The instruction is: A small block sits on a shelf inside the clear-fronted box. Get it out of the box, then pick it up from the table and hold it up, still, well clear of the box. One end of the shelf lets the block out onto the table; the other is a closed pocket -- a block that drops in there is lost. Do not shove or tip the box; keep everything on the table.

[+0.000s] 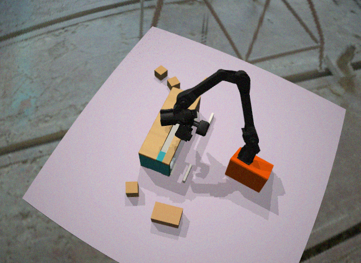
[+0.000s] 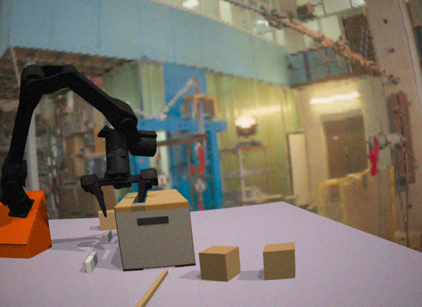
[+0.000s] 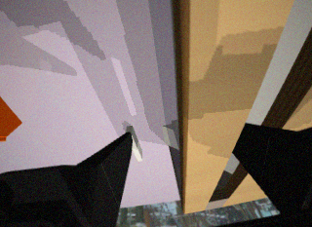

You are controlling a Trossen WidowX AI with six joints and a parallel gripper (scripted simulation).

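The long box lies 2 cm ahead of my gripper tip, 4 cm to the left of it and 3 cm below it. Round my gripper tip: purple block (6 cm ahead, 1 cm to the right, 1 cm below); then thin tan stick (13 cm ahead, 26 cm to the right, 9 cm below); then tan cube (2 cm ahead, 38 cm to the left, 7 cm below).
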